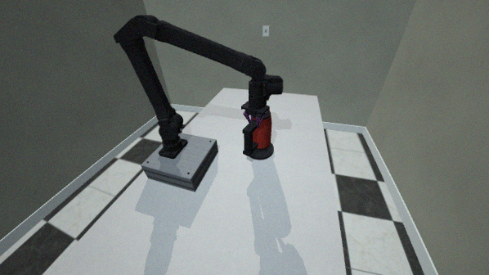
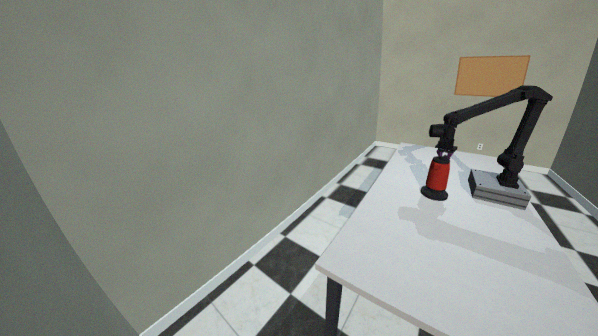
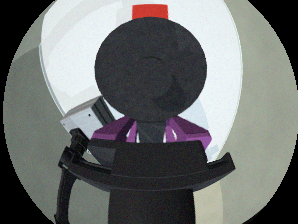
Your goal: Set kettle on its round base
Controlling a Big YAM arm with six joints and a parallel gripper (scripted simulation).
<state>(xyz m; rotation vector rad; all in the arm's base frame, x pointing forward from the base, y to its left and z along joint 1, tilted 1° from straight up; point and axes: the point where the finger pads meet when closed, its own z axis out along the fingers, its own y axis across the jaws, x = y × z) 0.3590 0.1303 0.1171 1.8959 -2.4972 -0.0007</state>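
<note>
The red kettle is 5 cm below my hand, 2 cm to the left of it and 1 cm ahead of it. From my hand the other things lie so: round black base: 19 cm below, 6 cm to the left, 1 cm ahead.
</note>
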